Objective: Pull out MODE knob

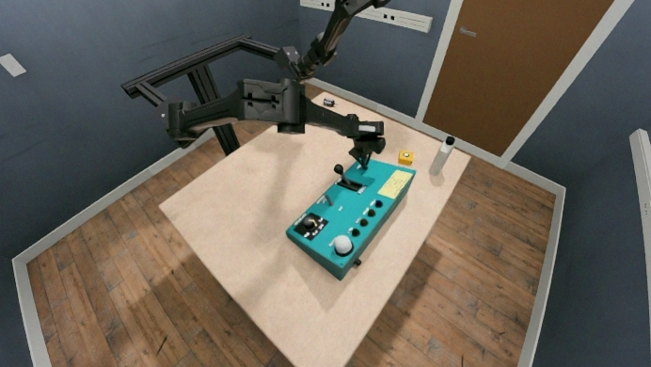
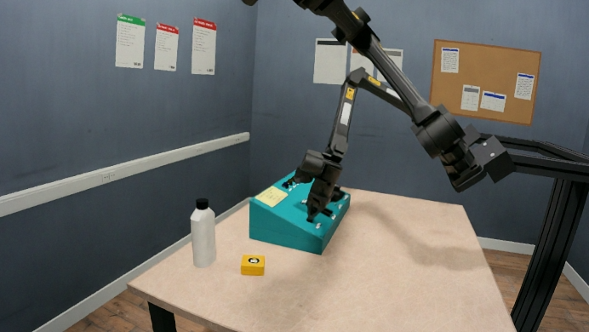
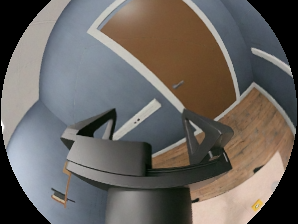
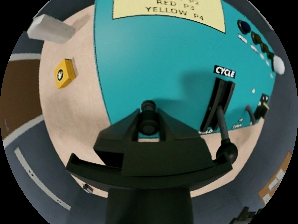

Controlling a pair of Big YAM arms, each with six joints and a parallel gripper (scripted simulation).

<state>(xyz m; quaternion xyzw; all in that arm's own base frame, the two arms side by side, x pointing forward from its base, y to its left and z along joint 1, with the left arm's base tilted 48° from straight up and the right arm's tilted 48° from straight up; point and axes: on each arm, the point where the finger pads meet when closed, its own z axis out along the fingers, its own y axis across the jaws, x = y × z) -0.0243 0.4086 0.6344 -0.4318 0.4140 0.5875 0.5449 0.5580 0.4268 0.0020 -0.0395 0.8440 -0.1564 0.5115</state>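
Now: the ball-topped lever 10 mm behind my right hand, 120 mm to the right of it and 10 mm above it. The rest, counted from my right hand: toggle 10 mm ahead, 240 mm to the right; black knob 10 mm below.
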